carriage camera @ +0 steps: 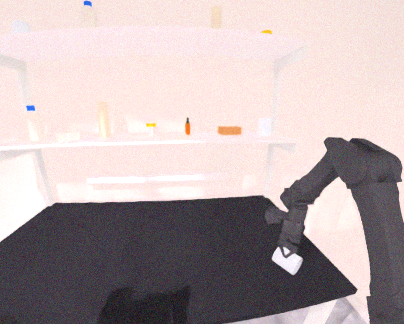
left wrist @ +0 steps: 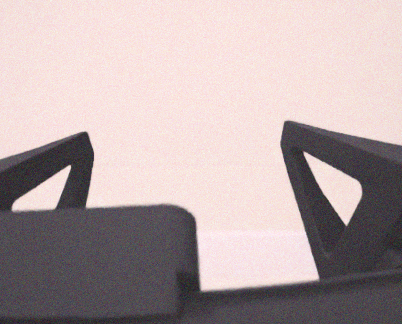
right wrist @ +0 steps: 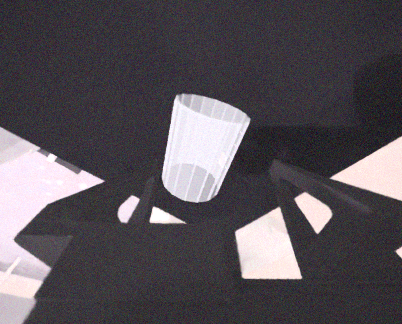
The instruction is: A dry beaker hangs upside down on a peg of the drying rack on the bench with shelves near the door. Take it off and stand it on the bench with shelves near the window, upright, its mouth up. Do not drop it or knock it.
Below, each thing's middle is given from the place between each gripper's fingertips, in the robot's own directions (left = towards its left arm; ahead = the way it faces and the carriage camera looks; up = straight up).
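Scene:
Clear beaker (right wrist: 205,133): 10 mm behind my right hand and 40 mm below it.
My left gripper is 35 cm short of the beaker, 68 cm to the left of it and 56 cm above it.

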